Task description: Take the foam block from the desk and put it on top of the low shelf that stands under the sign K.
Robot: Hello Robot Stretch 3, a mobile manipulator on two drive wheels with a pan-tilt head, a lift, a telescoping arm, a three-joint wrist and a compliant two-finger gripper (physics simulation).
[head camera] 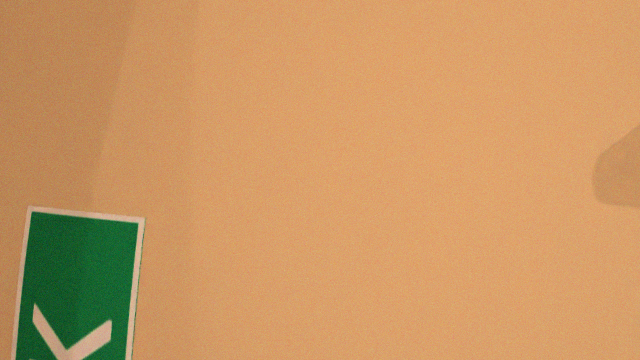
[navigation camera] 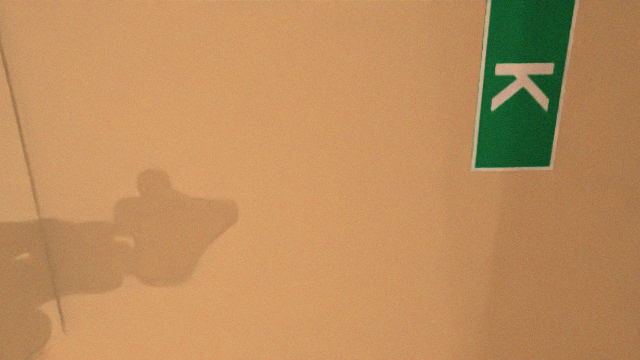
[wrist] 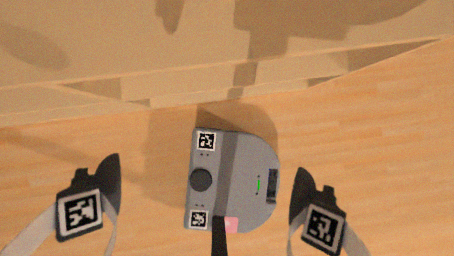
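Pixels of known places: gripper, fingertip midpoint: (wrist: 208, 180); robot's base, link origin: (wrist: 204, 170).
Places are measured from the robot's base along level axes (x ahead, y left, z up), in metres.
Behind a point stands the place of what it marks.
The green sign K (head camera: 80, 270) @(z 1.742, x 0.191, y -0.624 m) (navigation camera: 522, 135) @(z 1.766, x 0.193, y -0.623 m) hangs on the wall, at the lower left of the head view and the upper right of the navigation view. Part of the low shelf (wrist: 125, 45) @(z 0.610, x 0.109, y -0.286 m) shows across the top of the wrist view, with its long edge and openings facing the robot base. My gripper (wrist: 208, 180) @(z 0.768, x -0.022, y -0.151 m) is open, its two fingers wide apart with no object between the pads. It hangs above the floor and the robot base. The foam block does not show in these views.
My grey robot base (wrist: 245, 155) @(z 0.160, x -0.136, y -0.095 m) stands on the wooden floor (wrist: 390, 150) @(z 0.001, x -0.753, y -0.153 m) close beside the shelf, with the dark mast (wrist: 219, 242) @(z 0.330, x -0.066, y 0.116 m) at the bottom. The tan wall (head camera: 375, 175) @(z 1.348, x 0.036, y -0.663 m) (navigation camera: 350, 200) @(z 1.352, x 0.045, y -0.661 m) fills much of the head and navigation views. An arm-like shadow falls at the navigation view's left.
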